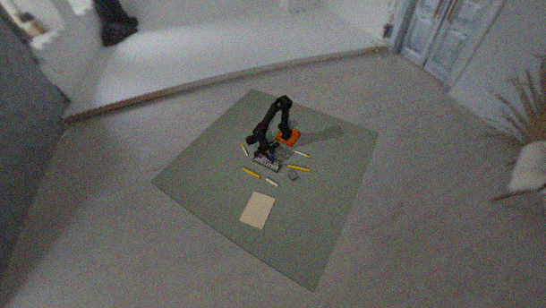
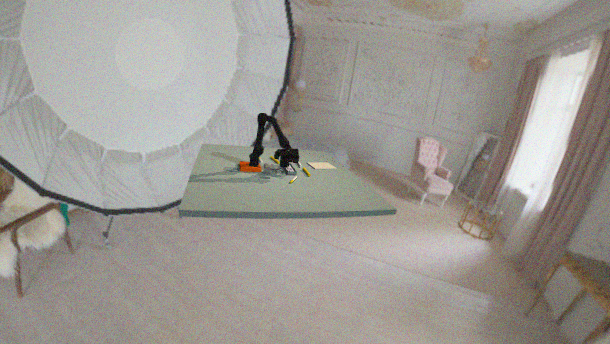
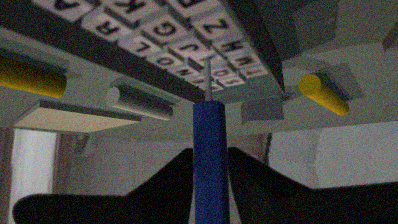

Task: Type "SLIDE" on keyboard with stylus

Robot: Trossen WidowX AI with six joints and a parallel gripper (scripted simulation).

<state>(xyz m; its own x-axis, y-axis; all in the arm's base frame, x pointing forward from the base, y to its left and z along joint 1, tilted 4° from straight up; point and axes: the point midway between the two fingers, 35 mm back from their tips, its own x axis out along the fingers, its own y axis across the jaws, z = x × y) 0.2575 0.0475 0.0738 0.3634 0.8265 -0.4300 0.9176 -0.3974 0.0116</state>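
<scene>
The whitish cylinder is 11 cm ahead of my gripper tip, 9 cm to the left of it and 6 cm below it. From my gripper tip the other things lie so: grey block 17 cm to the left, 5 cm below, 1 cm behind; then blue stylus 1 cm below; then grey flat plate 14 cm behind, 7 cm below, 2 cm to the right.
</scene>
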